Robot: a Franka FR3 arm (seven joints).
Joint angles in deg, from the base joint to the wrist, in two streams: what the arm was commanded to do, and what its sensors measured. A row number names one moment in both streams.
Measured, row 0: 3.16, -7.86, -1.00, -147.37, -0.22, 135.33, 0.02
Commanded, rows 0 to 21: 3.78, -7.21, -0.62, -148.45, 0.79, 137.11, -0.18; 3.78, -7.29, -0.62, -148.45, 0.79, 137.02, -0.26; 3.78, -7.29, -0.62, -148.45, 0.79, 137.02, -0.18; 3.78, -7.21, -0.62, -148.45, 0.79, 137.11, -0.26; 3.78, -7.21, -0.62, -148.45, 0.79, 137.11, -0.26; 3.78, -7.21, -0.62, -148.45, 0.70, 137.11, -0.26; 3.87, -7.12, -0.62, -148.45, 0.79, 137.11, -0.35; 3.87, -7.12, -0.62, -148.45, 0.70, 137.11, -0.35; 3.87, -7.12, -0.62, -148.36, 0.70, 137.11, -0.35; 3.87, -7.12, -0.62, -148.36, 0.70, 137.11, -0.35; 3.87, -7.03, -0.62, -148.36, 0.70, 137.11, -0.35; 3.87, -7.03, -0.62, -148.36, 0.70, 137.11, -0.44; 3.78, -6.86, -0.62, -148.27, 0.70, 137.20, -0.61; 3.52, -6.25, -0.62, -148.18, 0.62, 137.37, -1.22; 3.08, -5.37, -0.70, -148.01, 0.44, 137.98, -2.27; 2.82, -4.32, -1.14, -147.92, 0.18, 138.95, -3.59; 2.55, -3.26, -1.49, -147.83, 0.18, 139.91, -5.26; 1.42, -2.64, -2.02, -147.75, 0.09, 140.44, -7.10; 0.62, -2.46, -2.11, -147.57, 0.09, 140.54, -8.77; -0.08, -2.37, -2.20, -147.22, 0.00, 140.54, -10.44; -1.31, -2.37, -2.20, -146.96, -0.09, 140.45, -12.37; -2.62, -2.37, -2.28, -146.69, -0.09, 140.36, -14.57
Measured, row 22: 1.63, -7.68, -1.68, -147.36, -0.19, 136.06, -6.95
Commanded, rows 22 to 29: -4.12, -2.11, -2.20, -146.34, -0.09, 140.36, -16.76; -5.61, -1.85, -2.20, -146.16, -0.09, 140.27, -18.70; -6.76, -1.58, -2.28, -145.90, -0.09, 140.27, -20.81; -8.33, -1.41, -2.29, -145.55, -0.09, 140.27, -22.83; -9.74, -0.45, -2.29, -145.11, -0.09, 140.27, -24.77; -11.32, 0.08, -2.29, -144.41, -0.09, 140.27, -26.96; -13.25, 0.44, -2.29, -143.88, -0.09, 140.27, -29.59; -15.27, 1.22, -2.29, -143.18, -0.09, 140.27, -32.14
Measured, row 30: -8.98, -4.63, -2.19, -144.97, -0.17, 137.97, -24.21
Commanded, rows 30 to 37: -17.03, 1.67, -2.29, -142.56, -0.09, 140.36, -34.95; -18.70, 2.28, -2.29, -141.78, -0.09, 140.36, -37.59; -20.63, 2.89, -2.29, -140.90, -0.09, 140.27, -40.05; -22.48, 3.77, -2.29, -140.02, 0.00, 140.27, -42.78; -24.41, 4.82, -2.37, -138.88, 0.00, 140.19, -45.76; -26.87, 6.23, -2.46, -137.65, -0.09, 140.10, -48.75; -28.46, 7.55, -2.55, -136.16, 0.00, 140.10, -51.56; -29.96, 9.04, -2.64, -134.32, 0.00, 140.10, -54.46
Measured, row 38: -23.89, 0.24, -2.39, -139.30, -0.16, 138.01, -45.31
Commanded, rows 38 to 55: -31.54, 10.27, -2.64, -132.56, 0.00, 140.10, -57.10; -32.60, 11.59, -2.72, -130.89, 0.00, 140.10, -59.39; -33.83, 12.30, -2.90, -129.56, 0.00, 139.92, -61.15; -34.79, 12.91, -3.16, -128.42, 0.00, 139.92, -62.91; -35.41, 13.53, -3.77, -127.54, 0.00, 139.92, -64.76; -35.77, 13.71, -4.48, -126.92, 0.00, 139.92, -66.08; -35.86, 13.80, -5.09, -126.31, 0.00, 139.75, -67.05; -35.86, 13.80, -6.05, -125.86, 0.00, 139.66, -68.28; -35.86, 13.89, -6.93, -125.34, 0.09, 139.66, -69.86; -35.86, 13.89, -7.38, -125.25, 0.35, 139.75, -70.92; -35.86, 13.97, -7.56, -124.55, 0.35, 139.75, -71.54; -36.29, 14.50, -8.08, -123.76, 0.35, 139.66, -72.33; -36.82, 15.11, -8.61, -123.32, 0.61, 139.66, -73.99; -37.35, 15.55, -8.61, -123.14, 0.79, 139.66, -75.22; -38.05, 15.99, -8.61, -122.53, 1.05, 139.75, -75.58; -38.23, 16.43, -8.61, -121.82, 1.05, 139.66, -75.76; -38.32, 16.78, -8.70, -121.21, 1.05, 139.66, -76.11; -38.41, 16.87, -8.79, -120.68, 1.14, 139.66, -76.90
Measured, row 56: -36.90, 12.87, -8.62, -123.24, 0.11, 138.82, -74.19
